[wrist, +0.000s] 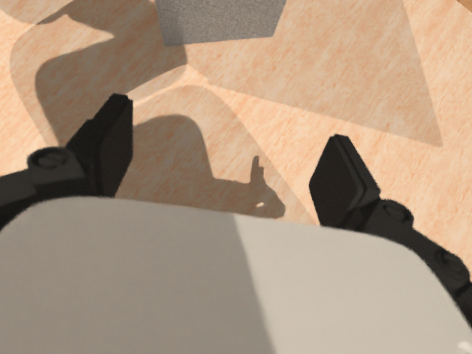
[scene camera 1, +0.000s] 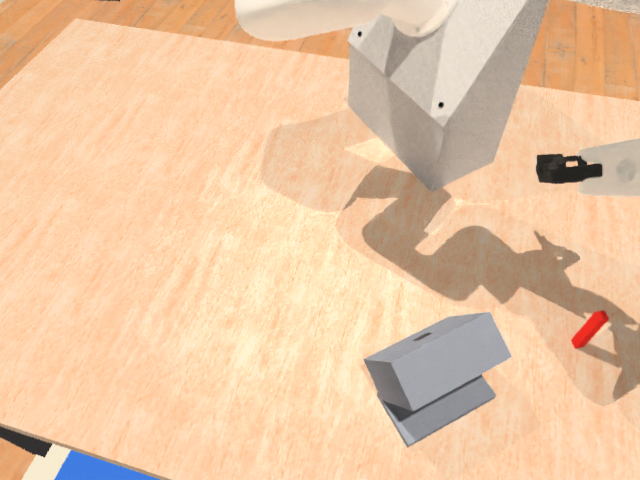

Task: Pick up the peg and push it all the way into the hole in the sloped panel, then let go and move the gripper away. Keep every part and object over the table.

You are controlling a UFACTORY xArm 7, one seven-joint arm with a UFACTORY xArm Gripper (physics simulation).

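Frame: origin at the arm's base, x ahead, y left, z up, level; millimetres.
Seen in the pictures: gripper, between the fingertips: (wrist: 229,144) (scene camera 1: 575,162).
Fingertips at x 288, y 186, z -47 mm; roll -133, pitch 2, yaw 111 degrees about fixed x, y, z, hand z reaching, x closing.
Observation:
Pixels of each thing's top centre, then the offset from my fingertips to it. "spot": a spot on its surface instead. Level surfaces: height alone.
- red peg, centre of its top: (scene camera 1: 602,315) dx +127, dy +58, dz -129 mm
- grey sloped panel, centre of its top: (scene camera 1: 443,338) dx +211, dy -141, dz -74 mm
- hole, a spot on its surface: (scene camera 1: 422,336) spot: dx +182, dy -156, dz -131 mm
- wooden table, height of its surface: dz -209 mm
The red peg (scene camera 1: 589,329) is at the right in the scene view, apart from the panel. It looks raised on one end, its shadow running right from its lower end; its exact tilt is hard to tell. The grey sloped panel (scene camera 1: 452,361) sits on its base plate at the lower middle right, with the hole (scene camera 1: 422,336) a dark slot in its upper face. My gripper (scene camera 1: 549,168) (wrist: 229,144) is open and empty, above the table at the right, farther back than the peg. The peg and panel do not show in the wrist view.
The grey robot base (scene camera 1: 413,118) (wrist: 225,20) stands at the back of the wooden table (scene camera 1: 180,258) (wrist: 310,75). The arm's shadow falls across the table between the base and the peg. The table's front edge runs along the lower left in the scene view.

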